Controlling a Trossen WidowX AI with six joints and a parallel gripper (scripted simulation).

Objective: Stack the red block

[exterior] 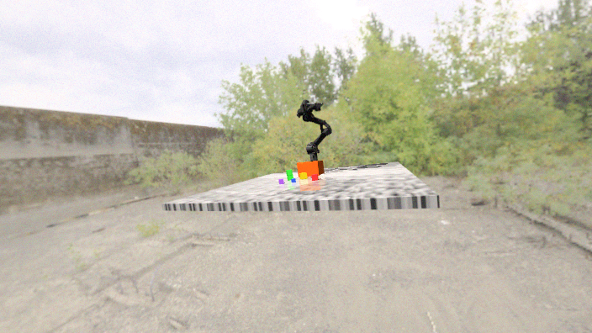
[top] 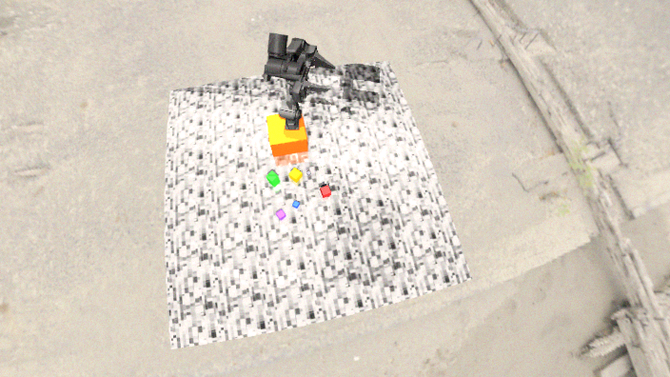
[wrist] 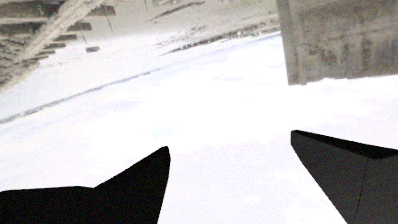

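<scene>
Now: gripper tip 190 mm short of the red block and 490 mm above it. From my gripper tip the other things lie so: yellow block 110 mm ahead, 140 mm to the right, 490 mm below; then blue block 240 mm ahead, 130 mm to the right, 500 mm below; then purple block 290 mm ahead, 200 mm to the right, 500 mm below.
</scene>
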